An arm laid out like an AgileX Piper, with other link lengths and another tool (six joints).
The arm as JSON. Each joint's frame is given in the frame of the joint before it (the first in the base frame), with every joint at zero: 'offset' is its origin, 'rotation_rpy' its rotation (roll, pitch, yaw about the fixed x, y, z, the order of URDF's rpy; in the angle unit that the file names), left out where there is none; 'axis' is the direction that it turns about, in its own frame. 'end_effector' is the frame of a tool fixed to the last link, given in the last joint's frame.
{
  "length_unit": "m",
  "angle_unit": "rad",
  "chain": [
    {
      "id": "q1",
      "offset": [
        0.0,
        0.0,
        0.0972
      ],
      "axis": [
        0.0,
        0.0,
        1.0
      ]
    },
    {
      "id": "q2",
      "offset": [
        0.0,
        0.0,
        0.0
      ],
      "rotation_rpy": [
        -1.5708,
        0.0,
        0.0
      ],
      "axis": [
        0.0,
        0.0,
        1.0
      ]
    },
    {
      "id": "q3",
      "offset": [
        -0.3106,
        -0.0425,
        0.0
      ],
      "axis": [
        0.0,
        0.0,
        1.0
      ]
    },
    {
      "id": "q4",
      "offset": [
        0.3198,
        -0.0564,
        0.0
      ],
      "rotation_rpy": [
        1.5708,
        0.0,
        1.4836
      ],
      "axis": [
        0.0,
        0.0,
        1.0
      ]
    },
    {
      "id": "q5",
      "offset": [
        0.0,
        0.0,
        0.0
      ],
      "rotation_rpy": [
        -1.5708,
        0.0,
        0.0
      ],
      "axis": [
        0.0,
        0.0,
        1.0
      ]
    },
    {
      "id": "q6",
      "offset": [
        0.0,
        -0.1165,
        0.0
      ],
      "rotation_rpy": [
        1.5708,
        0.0,
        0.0
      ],
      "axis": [
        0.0,
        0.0,
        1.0
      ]
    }
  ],
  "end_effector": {
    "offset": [
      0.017,
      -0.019,
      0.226
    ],
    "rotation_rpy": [
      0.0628,
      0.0,
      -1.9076
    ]
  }
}
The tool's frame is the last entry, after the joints.
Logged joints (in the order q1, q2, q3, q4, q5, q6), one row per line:
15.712, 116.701, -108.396, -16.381, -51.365, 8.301
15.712, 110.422, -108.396, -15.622, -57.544, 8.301
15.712, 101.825, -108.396, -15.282, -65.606, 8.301
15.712, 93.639, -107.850, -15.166, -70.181, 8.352
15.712, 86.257, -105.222, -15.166, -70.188, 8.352
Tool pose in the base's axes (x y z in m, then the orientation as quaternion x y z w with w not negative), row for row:
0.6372, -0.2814, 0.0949, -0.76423, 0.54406, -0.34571, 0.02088
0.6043, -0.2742, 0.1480, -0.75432, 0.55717, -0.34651, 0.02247
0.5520, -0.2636, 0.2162, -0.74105, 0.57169, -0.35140, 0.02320
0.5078, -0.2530, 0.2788, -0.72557, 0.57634, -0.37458, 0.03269
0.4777, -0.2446, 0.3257, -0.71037, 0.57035, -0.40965, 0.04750
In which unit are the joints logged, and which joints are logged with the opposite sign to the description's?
The joints are logged in degrees. Opposite sign: q1, q5, q6.
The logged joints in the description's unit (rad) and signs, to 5 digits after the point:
-0.27423, 2.03682, -1.89187, -0.28590, 0.89649, -0.14488
-0.27423, 1.92723, -1.89187, -0.27266, 1.00433, -0.14488
-0.27423, 1.77718, -1.89187, -0.26672, 1.14504, -0.14488
-0.27423, 1.63431, -1.88234, -0.26470, 1.22489, -0.14577
-0.27423, 1.50547, -1.83647, -0.26470, 1.22501, -0.14577

